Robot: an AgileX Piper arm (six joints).
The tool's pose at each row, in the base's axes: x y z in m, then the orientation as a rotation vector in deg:
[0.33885 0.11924 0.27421 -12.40 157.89 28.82]
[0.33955 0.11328 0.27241 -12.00 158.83 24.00]
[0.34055 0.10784 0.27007 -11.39 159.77 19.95]
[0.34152 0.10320 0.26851 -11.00 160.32 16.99]
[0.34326 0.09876 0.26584 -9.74 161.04 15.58]
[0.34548 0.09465 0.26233 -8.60 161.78 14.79]
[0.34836 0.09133 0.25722 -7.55 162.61 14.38]
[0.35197 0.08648 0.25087 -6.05 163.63 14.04]
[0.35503 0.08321 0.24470 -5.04 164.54 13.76]
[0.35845 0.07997 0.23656 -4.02 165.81 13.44]
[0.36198 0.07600 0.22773 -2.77 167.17 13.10]
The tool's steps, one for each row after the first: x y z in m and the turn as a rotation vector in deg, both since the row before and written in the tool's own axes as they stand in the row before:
[0.00050 -0.00623 -0.00039 3.43 0.41 -0.22]
[0.00038 -0.00595 0.00072 2.91 0.54 0.04]
[0.00006 -0.00496 0.00051 2.10 0.33 -0.02]
[-0.00032 -0.00508 0.00200 1.13 0.49 0.78]
[-0.00063 -0.00492 0.00309 0.68 0.57 0.78]
[-0.00092 -0.00444 0.00498 0.41 0.69 0.76]
[-0.00128 -0.00618 0.00609 0.40 0.85 1.09]
[-0.00108 -0.00447 0.00608 0.31 0.80 0.75]
[-0.00106 -0.00473 0.00806 0.34 1.16 0.78]
[-0.00121 -0.00550 0.00863 0.37 1.24 0.93]

